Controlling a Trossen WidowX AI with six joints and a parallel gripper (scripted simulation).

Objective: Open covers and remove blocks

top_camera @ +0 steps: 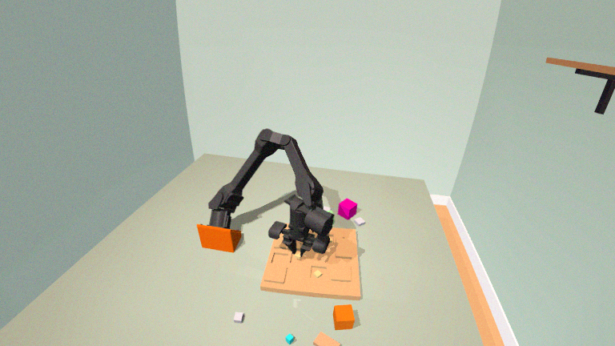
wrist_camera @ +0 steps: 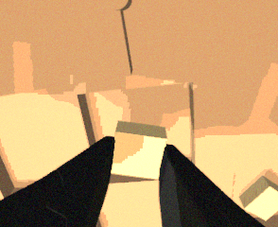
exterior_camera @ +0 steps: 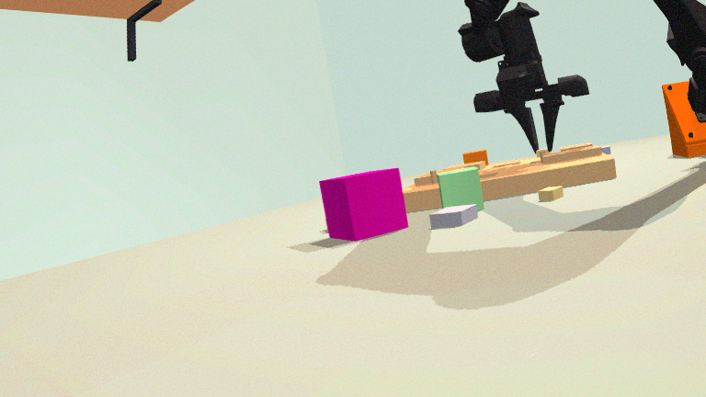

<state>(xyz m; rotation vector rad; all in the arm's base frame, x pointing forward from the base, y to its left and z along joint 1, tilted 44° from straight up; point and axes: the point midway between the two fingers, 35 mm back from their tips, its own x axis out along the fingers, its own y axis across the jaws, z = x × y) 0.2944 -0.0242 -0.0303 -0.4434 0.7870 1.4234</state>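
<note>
The tan puzzle board is 5 cm ahead of my gripper tip and 1 cm below it. The rest, counted from my gripper tip: cyan block: 2 cm ahead, 27 cm to the right, 2 cm below; orange cube: 16 cm ahead, 20 cm to the right, 1 cm below; green block: 8 cm ahead, 23 cm to the left, 1 cm below.
</note>
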